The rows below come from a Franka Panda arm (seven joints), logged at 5 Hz.
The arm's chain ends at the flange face. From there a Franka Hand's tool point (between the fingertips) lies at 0.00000 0.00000 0.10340 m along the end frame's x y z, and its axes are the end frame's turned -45 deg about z.
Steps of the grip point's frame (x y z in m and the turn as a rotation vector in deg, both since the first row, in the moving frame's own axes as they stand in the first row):
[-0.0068 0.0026 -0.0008 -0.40 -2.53 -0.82]
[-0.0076 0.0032 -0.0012 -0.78 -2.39 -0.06]
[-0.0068 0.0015 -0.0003 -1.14 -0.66 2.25]
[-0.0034 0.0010 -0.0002 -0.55 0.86 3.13]
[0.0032 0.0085 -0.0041 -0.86 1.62 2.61]
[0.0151 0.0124 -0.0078 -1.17 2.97 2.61]
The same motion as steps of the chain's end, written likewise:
[-0.0003 0.0029 -0.0007 -2.07 -1.51 -0.82]
[-0.0011 0.0036 -0.0011 -2.24 -1.14 -0.06]
[-0.0043 0.0036 -0.0003 -1.27 0.34 2.25]
[-0.0035 0.0035 -0.0002 0.22 1.00 3.13]
[0.0051 0.0046 -0.0040 0.54 1.75 2.61]
[0.0141 0.0003 -0.0076 1.27 2.93 2.61]

